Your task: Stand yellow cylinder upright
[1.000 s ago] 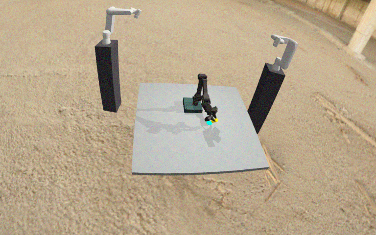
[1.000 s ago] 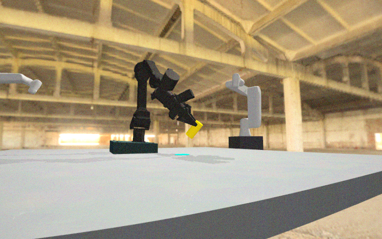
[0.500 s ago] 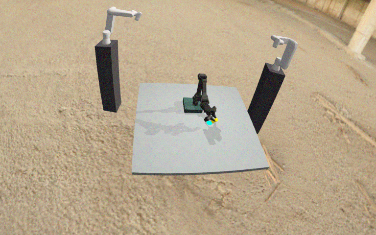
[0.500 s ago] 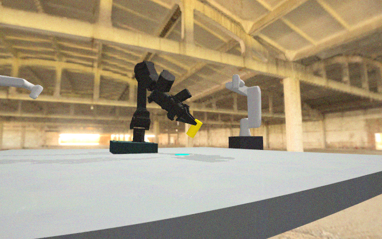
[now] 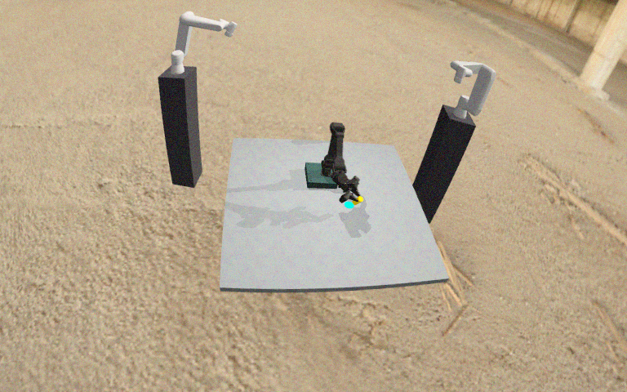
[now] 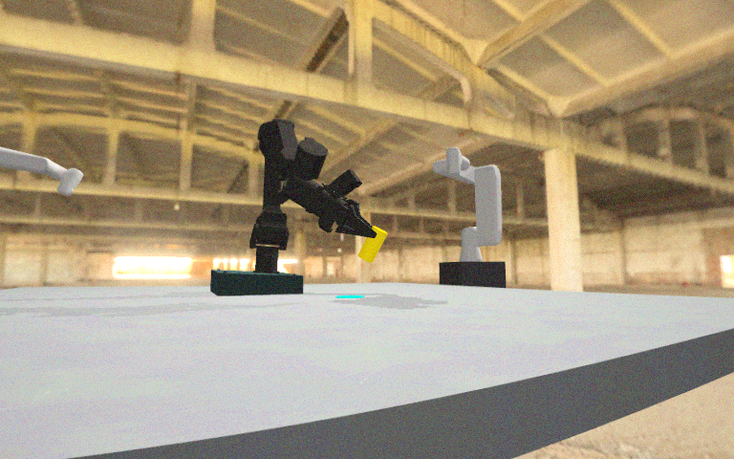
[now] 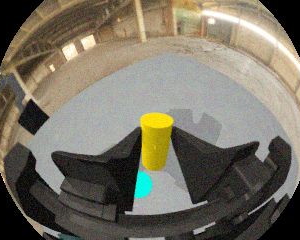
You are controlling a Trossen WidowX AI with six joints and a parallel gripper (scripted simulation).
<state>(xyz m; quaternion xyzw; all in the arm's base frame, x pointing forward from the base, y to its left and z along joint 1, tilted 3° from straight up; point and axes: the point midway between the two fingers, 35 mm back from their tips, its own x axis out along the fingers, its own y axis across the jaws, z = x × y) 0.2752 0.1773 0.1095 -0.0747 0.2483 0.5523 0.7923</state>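
My gripper tip is 13 cm above the cyan circle, 7 cm past it and 4 cm to the left of it. The rest, counted from my gripper tip: yellow tall cylinder 2 cm below, 1 cm to the right, 1 cm behind.
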